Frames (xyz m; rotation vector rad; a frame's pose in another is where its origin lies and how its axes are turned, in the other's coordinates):
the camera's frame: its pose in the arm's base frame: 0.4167 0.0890 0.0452 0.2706 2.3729 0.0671
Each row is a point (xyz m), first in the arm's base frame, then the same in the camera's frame.
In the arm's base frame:
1: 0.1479 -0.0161 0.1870
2: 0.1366 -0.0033 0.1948
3: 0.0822 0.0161 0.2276
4: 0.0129 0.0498 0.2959
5: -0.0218 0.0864 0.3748
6: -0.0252 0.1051 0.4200
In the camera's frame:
1: 0.0723 -0.1320 -0.2842
2: 0.0778 -0.1205 -0.2980
3: 0.0984 -0.1069 -0.3597
4: 0.1087 -0.0776 -0.4578
5: 0.0880 -0.0380 -0.5401
6: 0.0639 -0.0147 -0.5759

